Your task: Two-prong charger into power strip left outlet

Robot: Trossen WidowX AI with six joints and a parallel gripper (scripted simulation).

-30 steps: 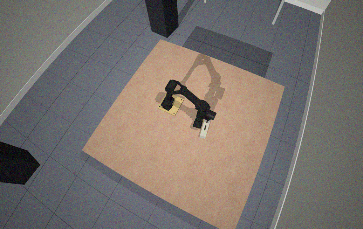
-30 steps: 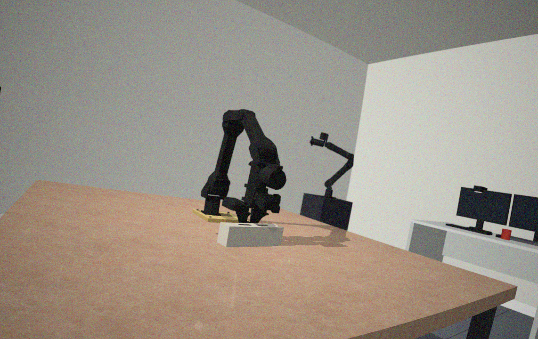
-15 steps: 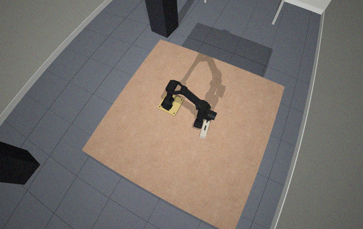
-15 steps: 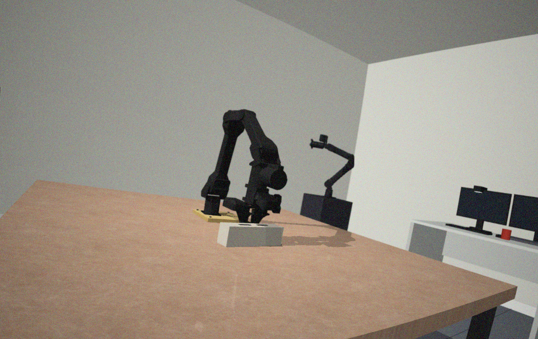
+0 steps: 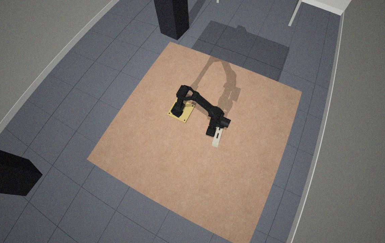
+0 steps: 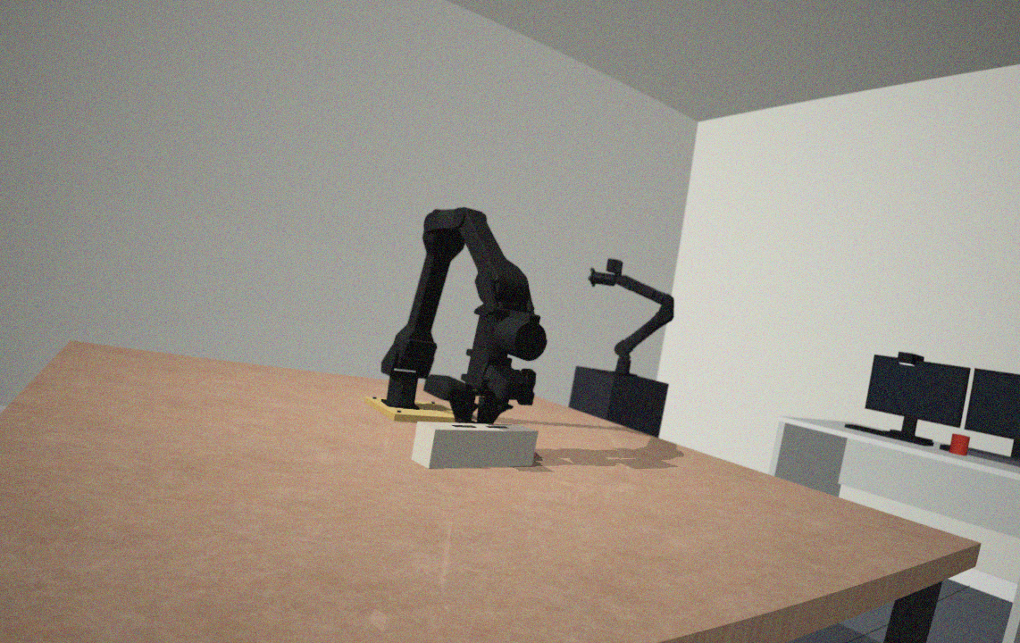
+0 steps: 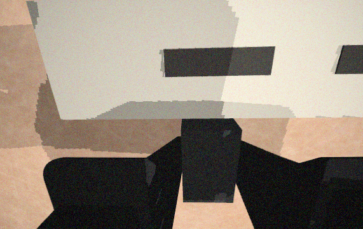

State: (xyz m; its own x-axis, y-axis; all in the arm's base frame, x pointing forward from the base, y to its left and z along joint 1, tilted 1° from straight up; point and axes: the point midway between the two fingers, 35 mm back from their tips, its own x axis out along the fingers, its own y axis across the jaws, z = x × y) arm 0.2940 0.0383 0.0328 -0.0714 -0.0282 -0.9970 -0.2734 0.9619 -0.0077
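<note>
Right now the charger is 20 mm ahead of my gripper tip and 10 mm above it.
</note>
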